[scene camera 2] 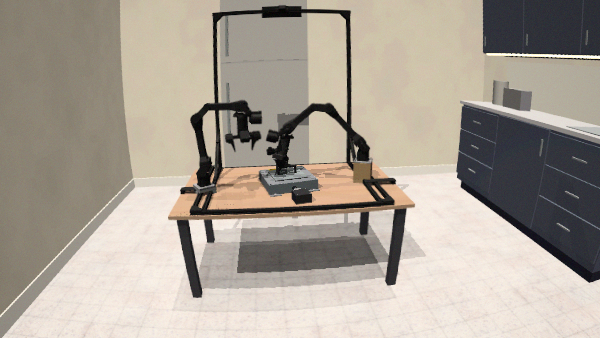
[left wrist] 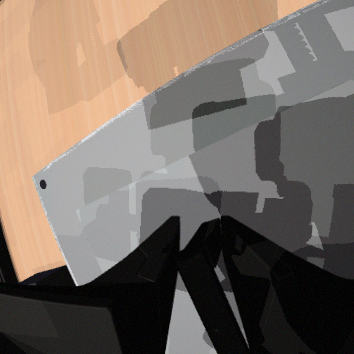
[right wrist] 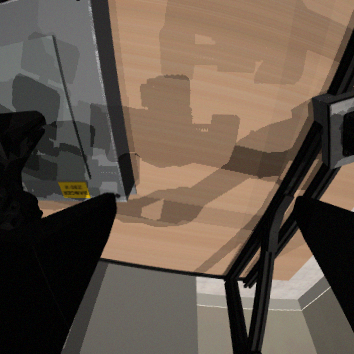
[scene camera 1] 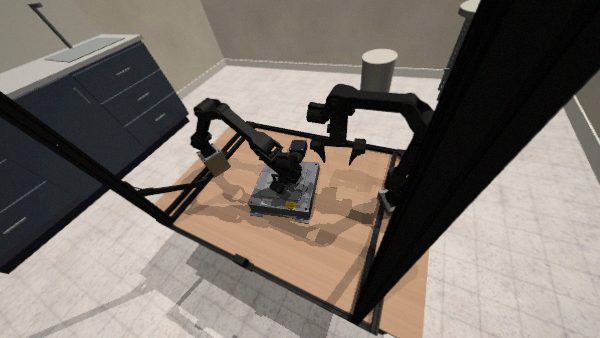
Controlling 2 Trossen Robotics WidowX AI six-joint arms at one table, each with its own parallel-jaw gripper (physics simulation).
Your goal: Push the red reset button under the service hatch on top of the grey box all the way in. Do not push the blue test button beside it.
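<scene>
The grey box [scene camera 1: 311, 174] [scene camera 2: 288, 186] [left wrist: 105, 154] [right wrist: 42, 63] lies in the middle of the wooden table. Its service hatch covers the top and seems to lie flat, so the red and blue buttons are hidden. My left gripper [scene camera 1: 278, 188] [scene camera 2: 282, 167] [left wrist: 199, 223] is down on the hatch, shut on the black hatch handle [left wrist: 201, 260] between its fingers. My right gripper [scene camera 1: 337, 161] [scene camera 2: 242, 148] [right wrist: 206, 203] is open and empty. It hangs well above the table beside the box. A yellow warning label [scene camera 1: 290, 205] [right wrist: 74, 189] marks the box's front edge.
A small black camera block [scene camera 1: 298, 146] [scene camera 2: 301, 195] stands on the table by the box. A tan block [scene camera 1: 216, 162] [scene camera 2: 362, 170] sits at the left arm's base. Black frame rails [scene camera 1: 241, 261] [scene camera 2: 282, 209] edge the table. A pale cylinder [scene camera 1: 378, 70] stands on the floor.
</scene>
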